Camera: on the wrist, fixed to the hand. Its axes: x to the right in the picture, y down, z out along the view.
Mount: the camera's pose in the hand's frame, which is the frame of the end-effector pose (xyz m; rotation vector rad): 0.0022 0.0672 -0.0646 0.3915 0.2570 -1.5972
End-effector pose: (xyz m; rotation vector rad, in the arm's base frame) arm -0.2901 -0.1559 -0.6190 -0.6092 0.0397 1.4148
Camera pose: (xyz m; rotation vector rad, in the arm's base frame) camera -0.3310 -0.1789 -0.6996 -0.2943 0.0198 -0.2278
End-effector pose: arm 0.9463 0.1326 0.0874 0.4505 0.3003 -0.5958
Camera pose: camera 0.9790 0.2125 0.0523 0.6113 0.7958 -2.1883
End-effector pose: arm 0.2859 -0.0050 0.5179 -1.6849 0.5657 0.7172
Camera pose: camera 0.2509 -0.0829 0.4805 -1.3146 -0.5095 -0.7255
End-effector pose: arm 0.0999 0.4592 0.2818 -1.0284 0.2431 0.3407
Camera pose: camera 0.0734 0.4352 0.1957 -0.6126 -0.3127 -1.2414
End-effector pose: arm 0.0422 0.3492 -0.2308 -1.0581 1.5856 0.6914
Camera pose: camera -0.0468 0.3231 -0.2209 -1.6725 0.5728 -0.8152
